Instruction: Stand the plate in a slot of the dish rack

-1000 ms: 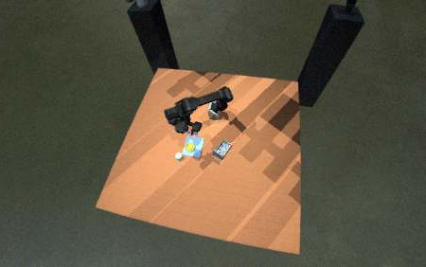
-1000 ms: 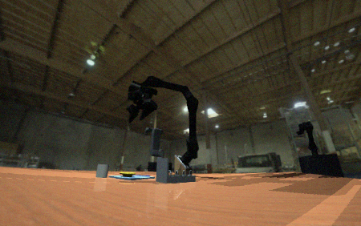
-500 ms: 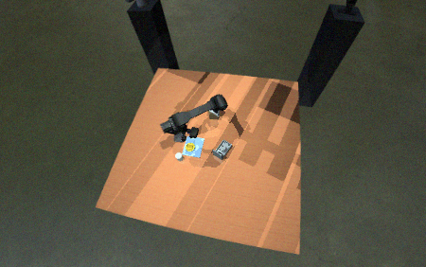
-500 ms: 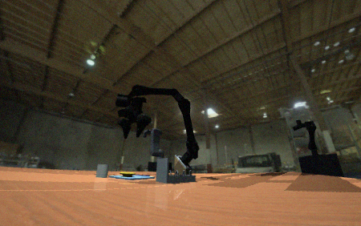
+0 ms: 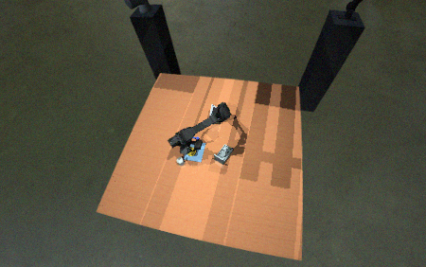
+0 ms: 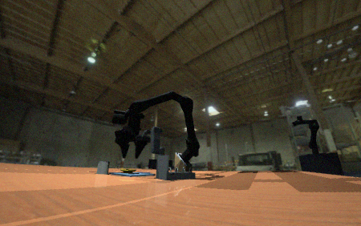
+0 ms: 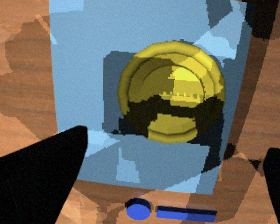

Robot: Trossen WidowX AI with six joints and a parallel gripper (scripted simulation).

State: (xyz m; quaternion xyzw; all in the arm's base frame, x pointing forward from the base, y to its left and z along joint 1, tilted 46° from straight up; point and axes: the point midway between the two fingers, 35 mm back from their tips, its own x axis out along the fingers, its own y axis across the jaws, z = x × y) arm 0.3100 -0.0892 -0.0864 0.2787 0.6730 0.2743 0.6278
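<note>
My gripper tip is now 5 cm above the yellow plate. The rest, counted from my gripper tip: small white cup: 9 cm ahead, 5 cm to the right, 4 cm below; blue mat: 7 cm below, 2 cm to the left, 1 cm behind; blue spoon: 12 cm behind, 7 cm below.
</note>
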